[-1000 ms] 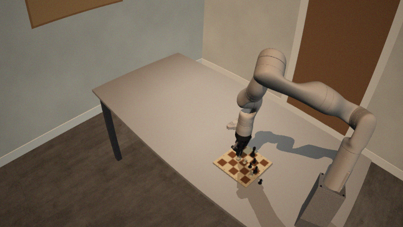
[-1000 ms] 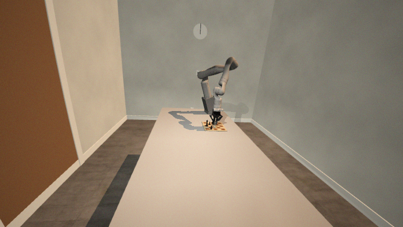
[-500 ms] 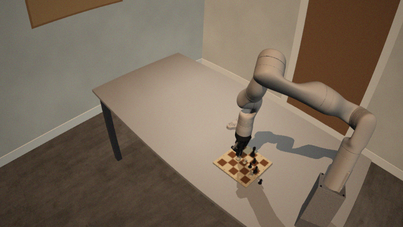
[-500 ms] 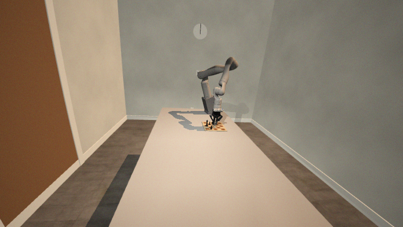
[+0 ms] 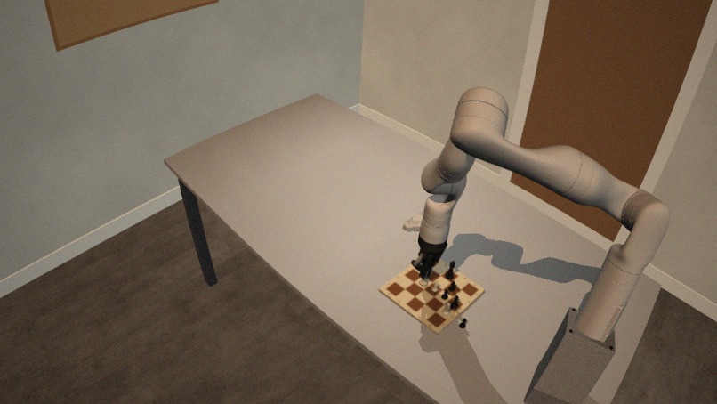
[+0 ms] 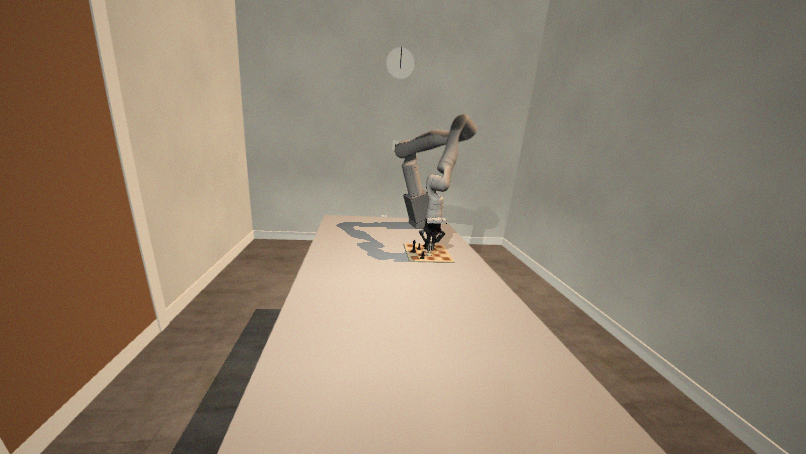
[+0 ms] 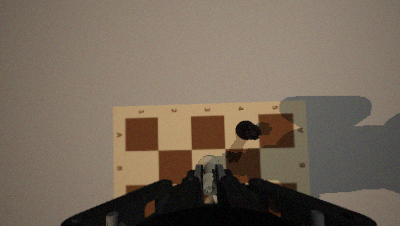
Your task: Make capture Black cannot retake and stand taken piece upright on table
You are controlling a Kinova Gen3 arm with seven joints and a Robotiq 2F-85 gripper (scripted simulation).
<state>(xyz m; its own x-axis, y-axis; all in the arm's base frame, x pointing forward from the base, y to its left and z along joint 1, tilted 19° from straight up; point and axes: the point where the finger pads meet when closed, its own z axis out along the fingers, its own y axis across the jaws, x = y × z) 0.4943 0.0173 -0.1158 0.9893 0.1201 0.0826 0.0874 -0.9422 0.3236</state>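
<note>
Right now my hand is 10 mm above the white piece. The rest, counted from my hand: small chessboard 50 mm below, 40 mm behind; then white pawn 40 mm behind, 30 mm below, 10 mm to the right; then tall black piece 80 mm to the right, 30 mm behind, 20 mm below.
</note>
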